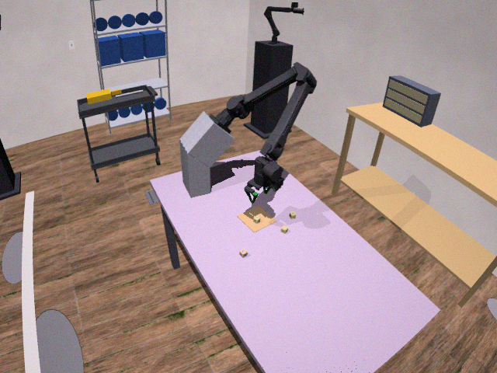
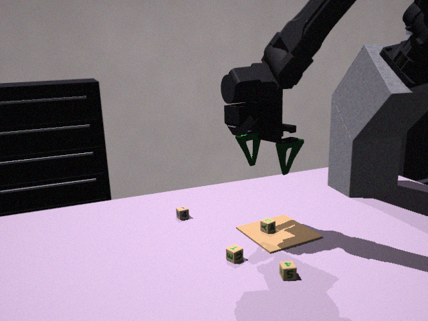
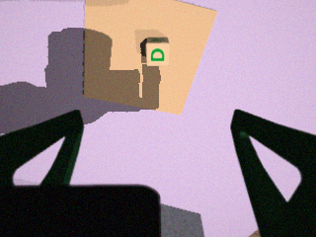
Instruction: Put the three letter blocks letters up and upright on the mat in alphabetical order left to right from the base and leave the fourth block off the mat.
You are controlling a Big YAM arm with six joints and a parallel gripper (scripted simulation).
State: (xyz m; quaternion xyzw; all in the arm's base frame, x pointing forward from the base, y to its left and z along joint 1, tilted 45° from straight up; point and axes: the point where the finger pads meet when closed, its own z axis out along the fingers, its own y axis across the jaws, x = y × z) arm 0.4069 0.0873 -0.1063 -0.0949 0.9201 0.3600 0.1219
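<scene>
The D block is 14 cm below my hand. From my hand the other things lie so: T block: 15 cm below, 12 cm ahead, 7 cm to the left; L block: 17 cm to the right, 15 cm below, 14 cm ahead; tan mat: 16 cm below, 2 cm behind, 1 cm to the left.
</scene>
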